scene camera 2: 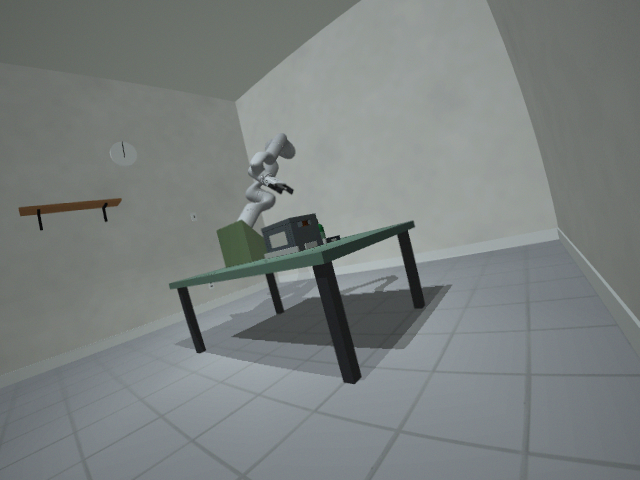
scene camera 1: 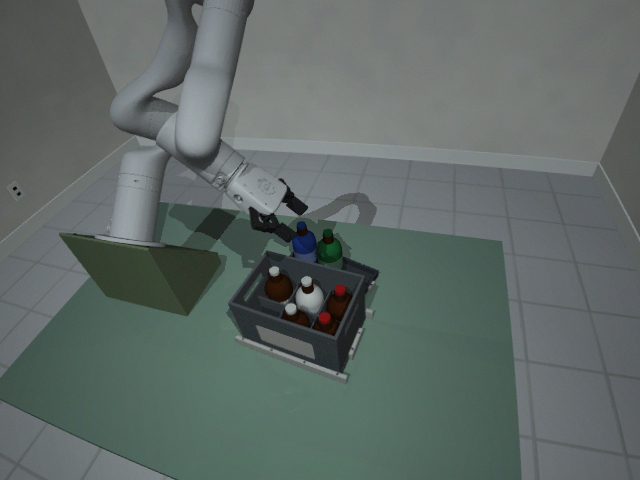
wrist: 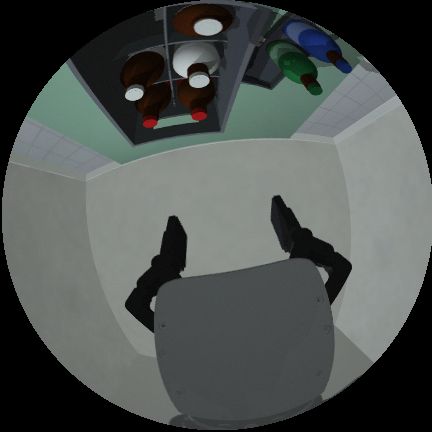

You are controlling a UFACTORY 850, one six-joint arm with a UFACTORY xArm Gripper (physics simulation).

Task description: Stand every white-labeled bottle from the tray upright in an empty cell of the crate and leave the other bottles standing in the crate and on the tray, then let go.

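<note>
The white bottle point(scene camera 1: 309, 298) point(wrist: 192, 57) stands upright in a middle cell of the grey crate point(scene camera 1: 245, 319) point(scene camera 2: 303, 236) point(wrist: 235, 90). Brown bottles with white caps point(scene camera 1: 278, 286) point(wrist: 142, 70) and red caps point(scene camera 1: 338, 305) point(wrist: 152, 100) stand in other cells; the front-left cell in scene view 1 is empty. A blue-labeled bottle point(scene camera 1: 305, 245) point(wrist: 315, 42) and a green-labeled bottle point(scene camera 1: 329, 251) point(scene camera 2: 321, 228) point(wrist: 292, 65) stand on the tray point(scene camera 1: 364, 271) point(wrist: 260, 75). My gripper point(scene camera 1: 297, 222) point(scene camera 2: 287, 191) point(wrist: 225, 216) is open and empty, tilted above and behind the crate, apart from the bottles. The bottles' lower parts are hidden.
Pale strips point(scene camera 1: 289, 358) lie along the crate's front and side on the green table top point(scene camera 1: 429, 361) point(scene camera 2: 242, 269). A green block point(scene camera 1: 144, 281) point(scene camera 2: 237, 242) stands left of the crate, by the arm's base. The crate partly hides the tray in scene view 1.
</note>
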